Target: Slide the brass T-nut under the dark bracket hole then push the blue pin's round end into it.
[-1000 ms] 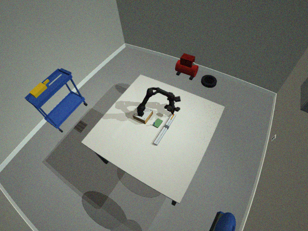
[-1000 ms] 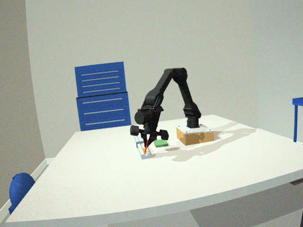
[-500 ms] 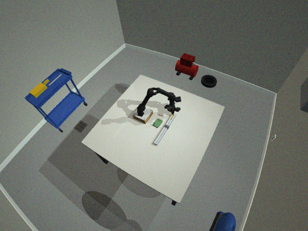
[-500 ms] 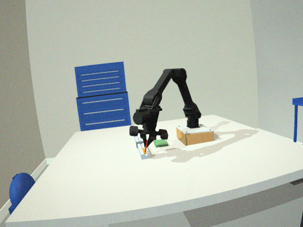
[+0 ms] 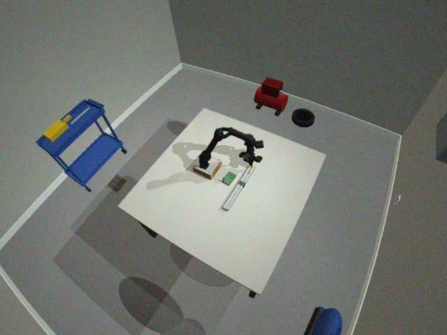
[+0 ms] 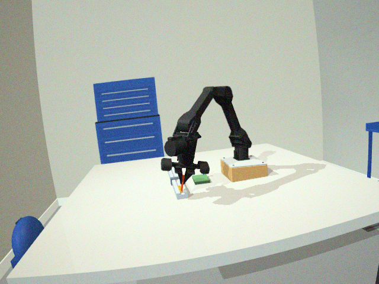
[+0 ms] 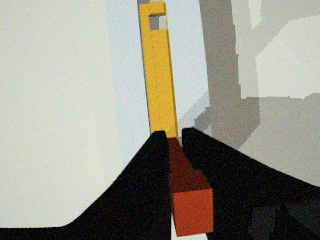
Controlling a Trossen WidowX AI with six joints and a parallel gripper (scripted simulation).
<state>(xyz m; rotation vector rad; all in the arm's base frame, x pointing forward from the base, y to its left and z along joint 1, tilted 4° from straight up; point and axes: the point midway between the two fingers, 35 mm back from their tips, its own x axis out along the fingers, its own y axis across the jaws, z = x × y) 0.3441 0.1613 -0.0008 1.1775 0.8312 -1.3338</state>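
My gripper tip is now 20 cm to the left of the blue pin, 16 cm past it and 2 cm above it. The rest, counted from my gripper tip: aluminum rail: 18 cm to the right, 3 cm below, 1 cm behind; then green tray: 18 cm to the right, 15 cm behind, 4 cm below.
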